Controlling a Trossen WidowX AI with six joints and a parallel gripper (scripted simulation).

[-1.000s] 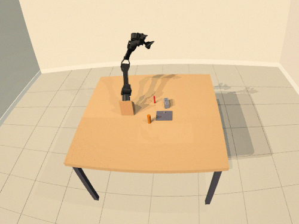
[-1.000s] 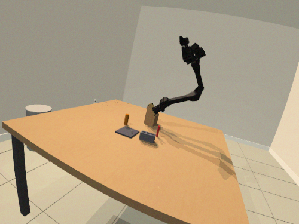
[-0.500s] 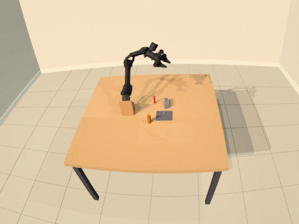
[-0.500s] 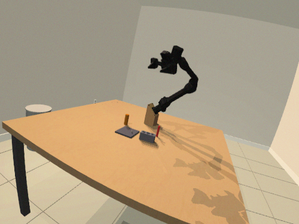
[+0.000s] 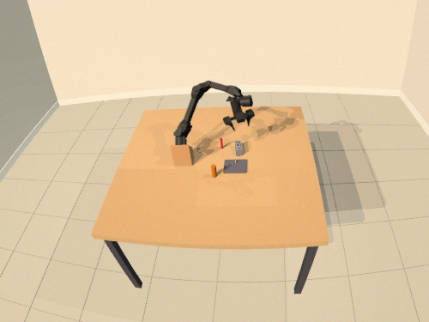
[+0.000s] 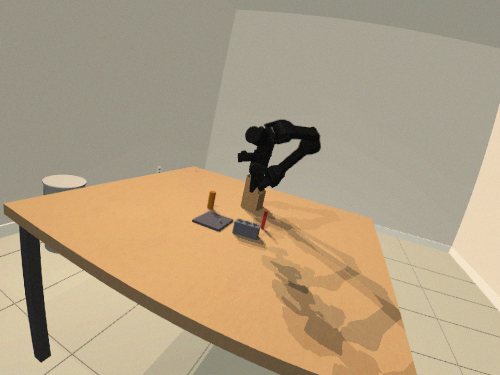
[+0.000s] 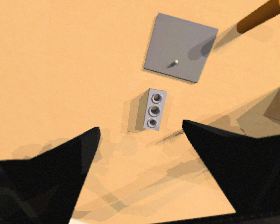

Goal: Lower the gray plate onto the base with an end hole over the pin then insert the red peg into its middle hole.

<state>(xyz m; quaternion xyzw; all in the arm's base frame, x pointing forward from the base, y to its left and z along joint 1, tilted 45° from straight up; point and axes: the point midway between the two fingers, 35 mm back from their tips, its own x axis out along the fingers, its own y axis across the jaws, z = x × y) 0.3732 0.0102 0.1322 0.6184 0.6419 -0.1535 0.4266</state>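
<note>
My gripper tip is now 15 cm above the gray plate, 3 cm past it and 1 cm to the right of it. From my gripper tip the other things lie so: dark base 17 cm below, 13 cm to the right, 4 cm behind; then red peg 14 cm below, 14 cm behind, 4 cm to the left; then orange cylinder 23 cm to the right, 15 cm behind, 14 cm below.
</note>
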